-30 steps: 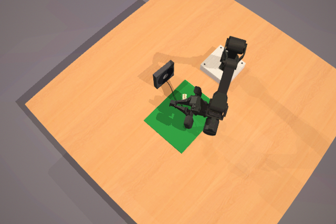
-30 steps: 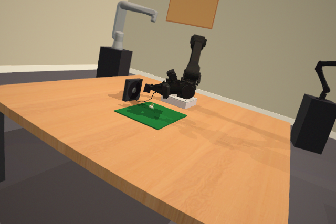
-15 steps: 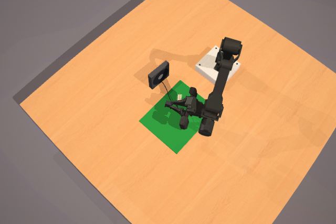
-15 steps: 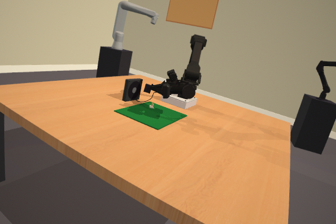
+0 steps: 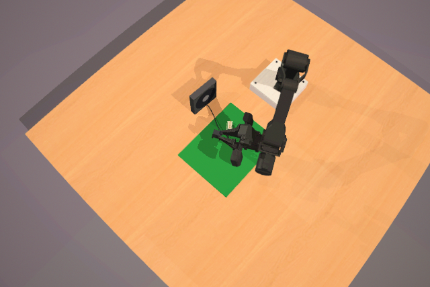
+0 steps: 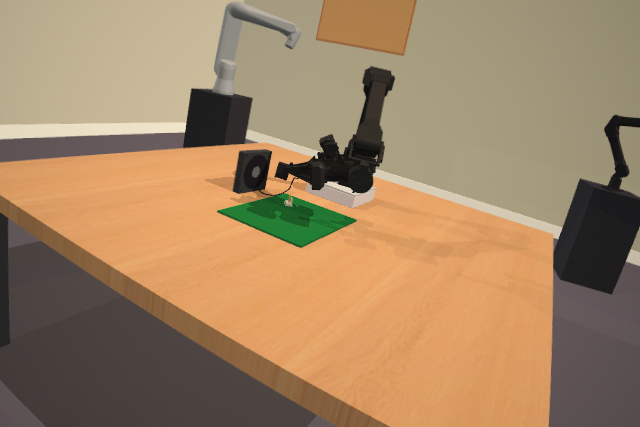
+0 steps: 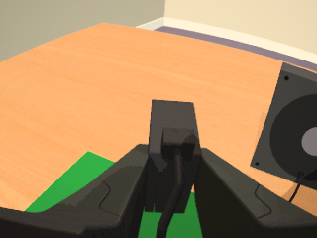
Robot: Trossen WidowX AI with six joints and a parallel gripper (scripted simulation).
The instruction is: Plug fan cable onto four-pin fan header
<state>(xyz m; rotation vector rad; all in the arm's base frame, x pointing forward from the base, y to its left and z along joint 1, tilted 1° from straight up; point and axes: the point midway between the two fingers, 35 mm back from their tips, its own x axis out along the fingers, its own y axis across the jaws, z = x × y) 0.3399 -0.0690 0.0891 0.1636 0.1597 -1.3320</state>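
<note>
My gripper tip is now 140 mm above the green board, 30 mm to the right of it and 20 mm past it. Also, from my gripper tip: black fan (140 mm to the right, 130 mm behind, 70 mm below); dark plug (10 mm to the right, 10 mm below); white four-pin fan header (120 mm below, 100 mm behind, 10 mm to the right).
</note>
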